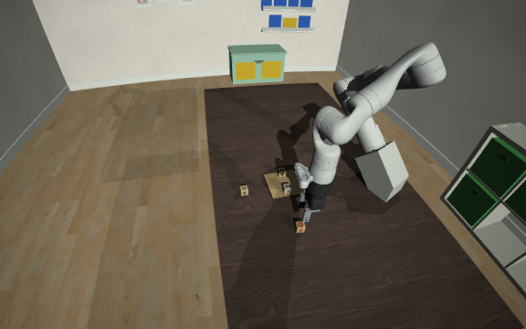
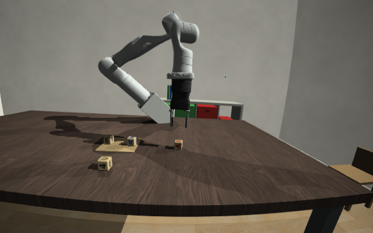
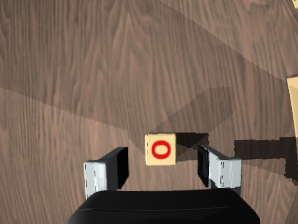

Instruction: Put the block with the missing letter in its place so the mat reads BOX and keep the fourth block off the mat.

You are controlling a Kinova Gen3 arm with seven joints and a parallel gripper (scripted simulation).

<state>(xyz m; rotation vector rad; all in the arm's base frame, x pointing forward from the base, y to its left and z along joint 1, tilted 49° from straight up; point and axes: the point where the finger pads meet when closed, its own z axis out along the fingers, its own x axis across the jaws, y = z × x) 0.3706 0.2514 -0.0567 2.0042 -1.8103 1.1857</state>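
The o block lies 9 cm below my hand. Round my hand: tan mat 23 cm to the right, 10 cm below; block marked U 21 cm to the right, 17 cm ahead, 9 cm below; b block 18 cm to the right, 9 cm below.
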